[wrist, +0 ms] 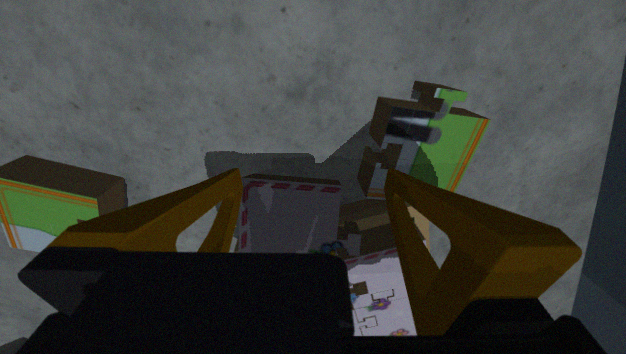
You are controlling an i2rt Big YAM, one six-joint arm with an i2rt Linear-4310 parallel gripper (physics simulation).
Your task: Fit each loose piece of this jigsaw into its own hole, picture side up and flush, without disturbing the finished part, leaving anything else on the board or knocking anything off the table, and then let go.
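Observation:
My gripper [313, 178] is open, its two orange fingers apart at left and right, with no piece gripped. Between and below the fingertips lies a white corner piece [290, 215], picture side up, in shadow, with a red dashed border along its top and left edges. Part of a blue flower shows at its lower right. The finished part [387, 275], white with small flowers and a red dashed edge, shows at lower right, partly behind the right finger. Brown bare wood of the board [377, 237] shows between them. The black gripper body hides the rest of the board.
A thick green piece [45, 207] with an orange border lies at the left, partly behind the left finger. Another green and pale blue piece [457, 145] lies at the upper right, beyond the right fingertip. The grey table [150, 75] ends at a dark edge on the right.

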